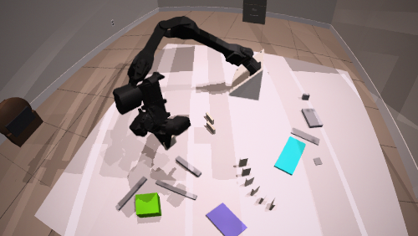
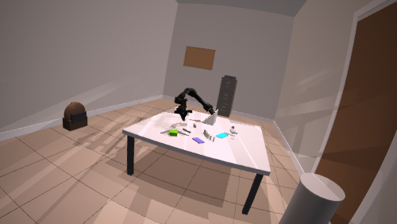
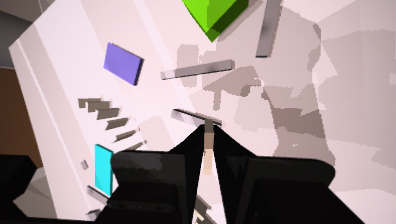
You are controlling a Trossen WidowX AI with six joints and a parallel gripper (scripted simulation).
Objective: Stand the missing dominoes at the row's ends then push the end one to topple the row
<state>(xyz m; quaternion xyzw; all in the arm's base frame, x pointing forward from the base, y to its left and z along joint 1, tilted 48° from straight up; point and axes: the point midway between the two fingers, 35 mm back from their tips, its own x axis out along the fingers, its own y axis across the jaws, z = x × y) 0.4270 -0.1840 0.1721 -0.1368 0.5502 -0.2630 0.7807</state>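
The green cube lies 17 cm ahead of my gripper tip, 3 cm to the right of it and 8 cm below it. Also, from my gripper tip: purple block 17 cm ahead, 21 cm to the left, 10 cm below; then cyan block 11 cm behind, 41 cm to the left, 10 cm below; then small grey piece 9 cm behind, 52 cm to the left, 10 cm below.
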